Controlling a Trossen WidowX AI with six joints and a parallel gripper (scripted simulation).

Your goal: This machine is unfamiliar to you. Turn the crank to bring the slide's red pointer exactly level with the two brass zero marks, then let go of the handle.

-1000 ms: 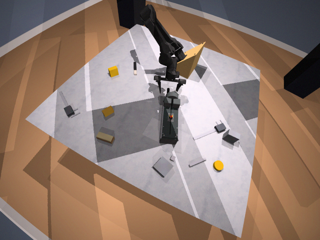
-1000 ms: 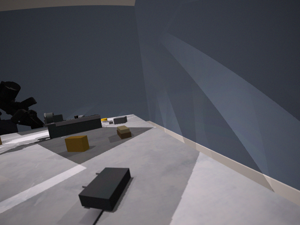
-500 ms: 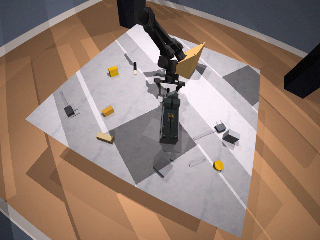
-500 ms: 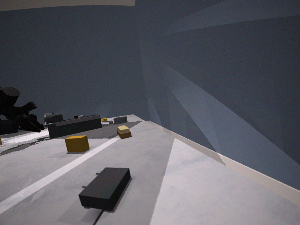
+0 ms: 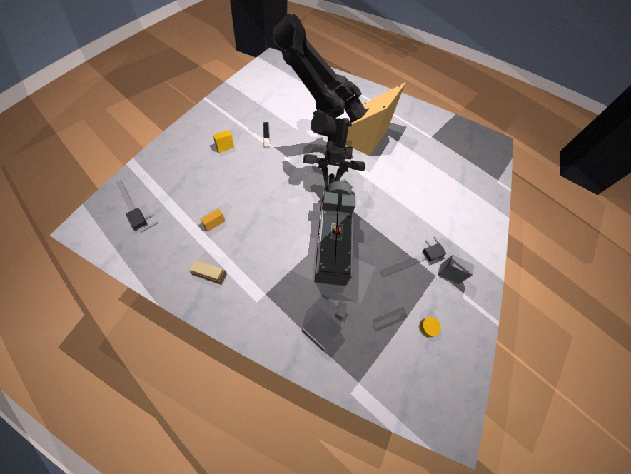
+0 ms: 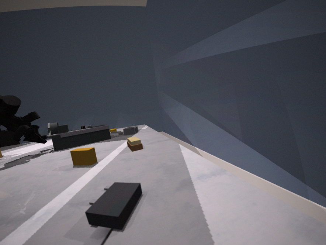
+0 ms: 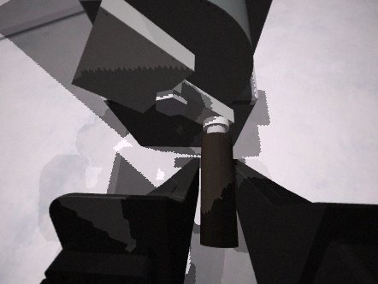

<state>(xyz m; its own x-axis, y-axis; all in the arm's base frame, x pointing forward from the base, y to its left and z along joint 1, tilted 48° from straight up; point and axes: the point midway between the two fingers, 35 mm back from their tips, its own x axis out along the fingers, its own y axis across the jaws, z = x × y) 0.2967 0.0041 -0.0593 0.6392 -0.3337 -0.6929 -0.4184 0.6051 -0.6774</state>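
My gripper tip is 15 cm short of the red pointer, 9 cm to the right of it and 4 cm below it. From my gripper tip the other things lie so: tan block 40 cm ahead, 16 cm to the right, 3 cm below; yellow cube 43 cm to the right, 1 cm below; dark brown crank handle 2 cm behind, 1 cm to the right, 2 cm above.
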